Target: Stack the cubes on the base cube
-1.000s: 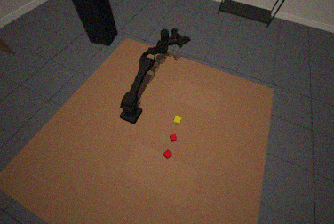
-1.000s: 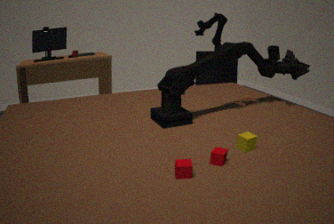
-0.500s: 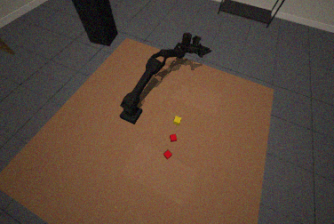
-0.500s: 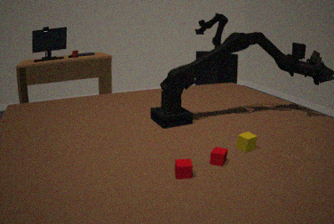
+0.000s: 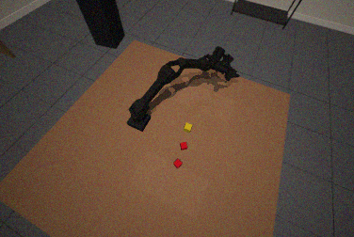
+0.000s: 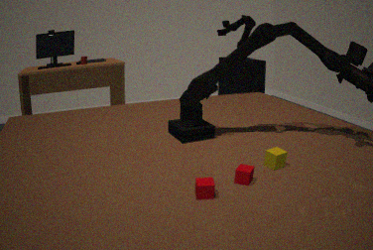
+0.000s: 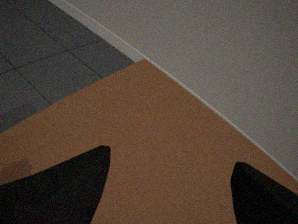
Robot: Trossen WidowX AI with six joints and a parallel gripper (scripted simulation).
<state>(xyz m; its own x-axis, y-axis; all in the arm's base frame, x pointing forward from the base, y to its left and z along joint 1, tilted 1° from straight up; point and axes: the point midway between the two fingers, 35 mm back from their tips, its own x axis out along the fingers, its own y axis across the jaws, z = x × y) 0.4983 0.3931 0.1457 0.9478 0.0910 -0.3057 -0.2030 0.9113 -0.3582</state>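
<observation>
Right now the yellow cube is 23 cm behind my gripper tip, 37 cm to the right of it and 15 cm below it.
</observation>
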